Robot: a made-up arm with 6 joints. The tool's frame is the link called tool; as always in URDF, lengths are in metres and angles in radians.
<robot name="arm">
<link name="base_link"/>
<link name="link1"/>
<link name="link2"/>
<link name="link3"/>
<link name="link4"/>
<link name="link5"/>
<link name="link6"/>
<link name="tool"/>
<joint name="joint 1" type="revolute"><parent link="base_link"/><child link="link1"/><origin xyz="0 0 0.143"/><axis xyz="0 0 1"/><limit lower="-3.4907" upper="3.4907" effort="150" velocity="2.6"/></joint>
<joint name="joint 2" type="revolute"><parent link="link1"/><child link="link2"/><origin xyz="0 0 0" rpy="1.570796 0 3.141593"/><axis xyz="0 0 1"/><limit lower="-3.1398" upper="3.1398" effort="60" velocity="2.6"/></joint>
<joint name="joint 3" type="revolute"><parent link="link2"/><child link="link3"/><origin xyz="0 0.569 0" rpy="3.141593 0 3.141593"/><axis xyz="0 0 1"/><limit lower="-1.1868" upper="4.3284" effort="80" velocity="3.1"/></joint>
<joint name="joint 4" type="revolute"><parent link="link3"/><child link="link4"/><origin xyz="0 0 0" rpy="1.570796 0 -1.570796"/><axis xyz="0 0 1"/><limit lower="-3.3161" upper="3.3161" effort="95" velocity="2.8"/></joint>
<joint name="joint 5" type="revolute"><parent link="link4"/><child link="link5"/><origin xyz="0 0 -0.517" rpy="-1.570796 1.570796 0"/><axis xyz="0 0 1"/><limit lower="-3.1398" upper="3.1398" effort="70" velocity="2.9"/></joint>
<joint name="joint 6" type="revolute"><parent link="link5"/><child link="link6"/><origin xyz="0 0 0.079" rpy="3.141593 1.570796 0"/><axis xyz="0 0 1"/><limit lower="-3.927" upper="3.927" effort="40" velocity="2"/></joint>
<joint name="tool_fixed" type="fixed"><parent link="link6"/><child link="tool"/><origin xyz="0 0 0" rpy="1.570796 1.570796 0"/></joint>
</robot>
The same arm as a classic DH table. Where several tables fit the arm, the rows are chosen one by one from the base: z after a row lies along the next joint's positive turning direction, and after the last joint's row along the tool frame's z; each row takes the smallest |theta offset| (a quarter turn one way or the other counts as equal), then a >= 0, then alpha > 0; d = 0 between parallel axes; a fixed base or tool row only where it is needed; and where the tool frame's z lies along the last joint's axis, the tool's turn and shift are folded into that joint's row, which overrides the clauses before.
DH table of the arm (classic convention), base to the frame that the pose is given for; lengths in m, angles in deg. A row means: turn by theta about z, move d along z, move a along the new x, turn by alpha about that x. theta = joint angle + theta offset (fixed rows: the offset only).
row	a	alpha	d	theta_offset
joint 1	0.0000	-90.00	0.1430	0.00
joint 2	0.5690	180.00	0.0000	-90.00
joint 3	0.0000	-90.00	0.0000	0.00
joint 4	0.0000	90.00	-0.5170	0.00
joint 5	0.0000	-90.00	0.0790	0.00
joint 6	0.0000	90.00	0.0000	90.00
tool (fixed)	0.0000	0.00	0.0000	-90.00
Joint limits (deg, base to tool): -200.00..200.00 -179.90..179.90 -68.00..248.00 -190.00..190.00 -179.90..179.90 -225.00..225.00

